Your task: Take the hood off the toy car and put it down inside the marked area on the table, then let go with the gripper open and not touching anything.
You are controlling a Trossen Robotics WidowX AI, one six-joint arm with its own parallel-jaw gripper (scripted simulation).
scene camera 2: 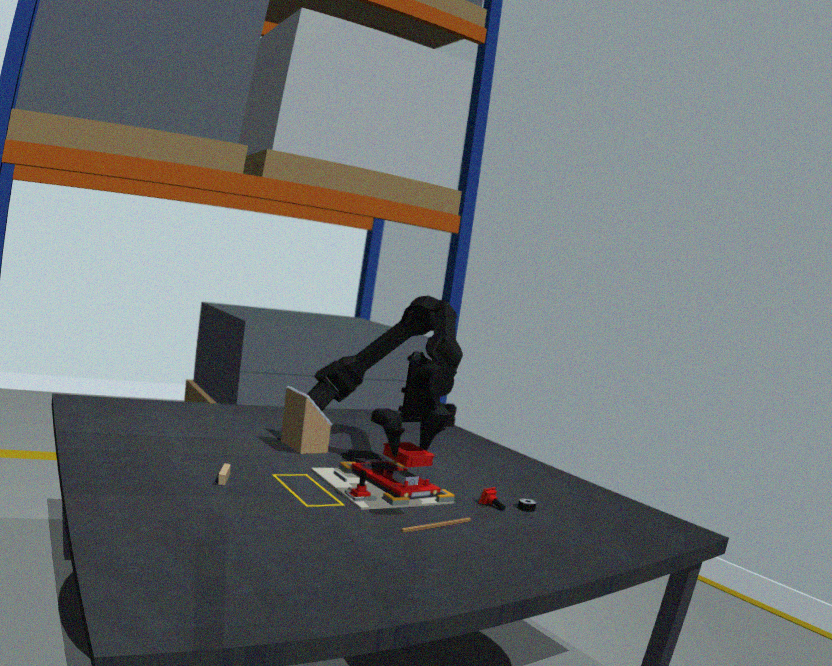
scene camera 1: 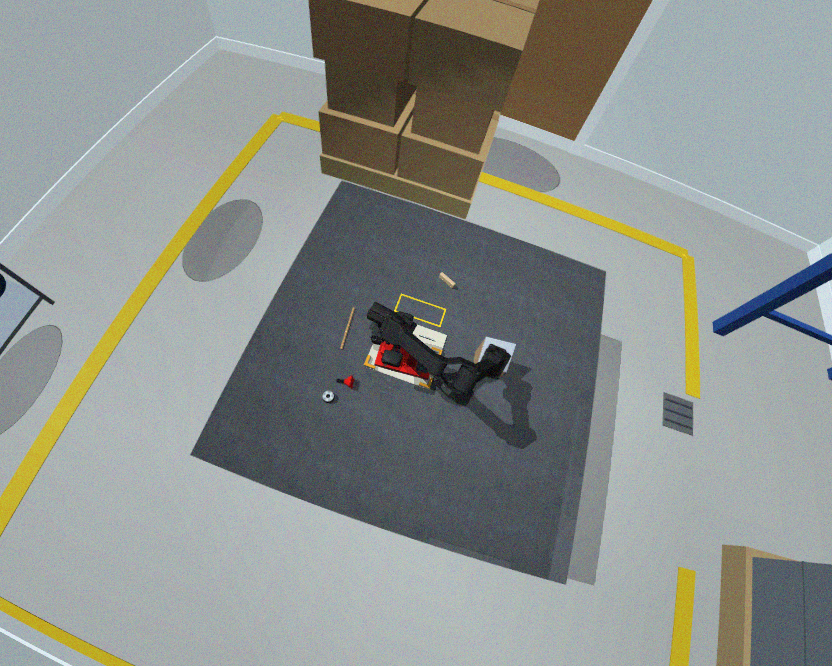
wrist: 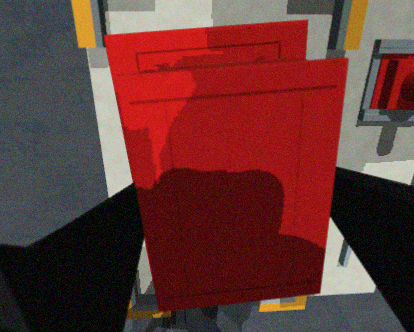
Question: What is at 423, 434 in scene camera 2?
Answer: The gripper.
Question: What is the gripper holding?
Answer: A hood.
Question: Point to a hood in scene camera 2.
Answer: At 409, 455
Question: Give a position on a hood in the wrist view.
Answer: At 234, 163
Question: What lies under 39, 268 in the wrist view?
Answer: The gripper.
